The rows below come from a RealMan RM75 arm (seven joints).
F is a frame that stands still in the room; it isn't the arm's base.
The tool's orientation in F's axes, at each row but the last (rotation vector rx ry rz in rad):
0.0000 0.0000 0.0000
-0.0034 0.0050 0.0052
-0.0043 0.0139 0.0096
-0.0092 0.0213 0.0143
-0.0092 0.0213 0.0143
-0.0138 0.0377 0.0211
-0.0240 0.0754 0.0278
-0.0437 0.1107 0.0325
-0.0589 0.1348 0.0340
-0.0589 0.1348 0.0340
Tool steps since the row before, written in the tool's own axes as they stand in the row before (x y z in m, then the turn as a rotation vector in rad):
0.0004 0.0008 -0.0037 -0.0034 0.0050 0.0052
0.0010 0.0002 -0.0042 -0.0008 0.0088 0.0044
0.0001 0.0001 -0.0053 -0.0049 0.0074 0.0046
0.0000 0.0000 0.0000 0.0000 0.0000 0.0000
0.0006 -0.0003 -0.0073 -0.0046 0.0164 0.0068
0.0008 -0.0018 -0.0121 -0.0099 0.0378 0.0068
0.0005 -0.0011 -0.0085 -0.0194 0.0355 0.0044
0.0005 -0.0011 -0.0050 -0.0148 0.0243 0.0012
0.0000 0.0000 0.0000 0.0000 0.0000 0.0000
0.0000 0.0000 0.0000 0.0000 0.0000 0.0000
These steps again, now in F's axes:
0.0004 0.0008 -0.0037 -0.0034 0.0050 0.0052
0.0010 0.0002 -0.0042 -0.0008 0.0088 0.0044
0.0000 0.0001 -0.0053 -0.0049 0.0074 0.0046
0.0000 0.0000 0.0000 0.0000 0.0000 0.0000
0.0004 -0.0004 -0.0073 -0.0047 0.0164 0.0067
0.0004 -0.0020 -0.0121 -0.0104 0.0377 0.0067
-0.0001 -0.0013 -0.0085 -0.0200 0.0351 0.0050
0.0000 -0.0013 -0.0050 -0.0154 0.0239 0.0018
0.0000 0.0000 0.0000 0.0000 0.0000 0.0000
0.0000 0.0000 0.0000 0.0000 0.0000 0.0000

